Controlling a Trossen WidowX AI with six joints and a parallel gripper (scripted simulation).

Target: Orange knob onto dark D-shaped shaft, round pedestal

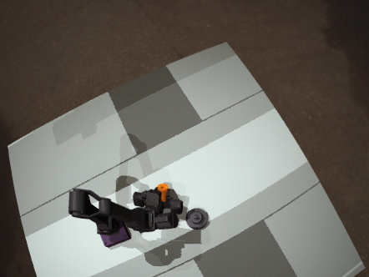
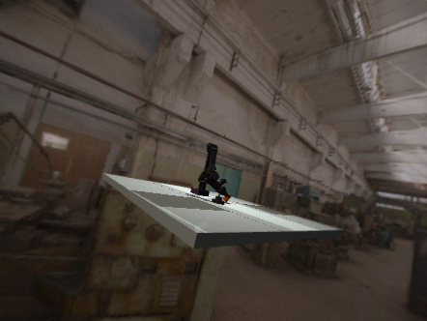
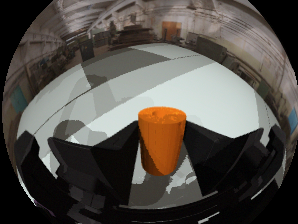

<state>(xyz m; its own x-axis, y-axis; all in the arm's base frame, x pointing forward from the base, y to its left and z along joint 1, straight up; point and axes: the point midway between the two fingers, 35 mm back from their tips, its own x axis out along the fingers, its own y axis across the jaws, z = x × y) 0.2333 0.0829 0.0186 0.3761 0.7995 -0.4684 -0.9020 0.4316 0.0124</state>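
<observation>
The orange knob is 1 cm to the right of my gripper tip, 1 cm below it and 1 cm behind it. The rest, counted from my gripper tip: dark round pedestal: 15 cm to the right, 9 cm ahead, 1 cm below.
</observation>
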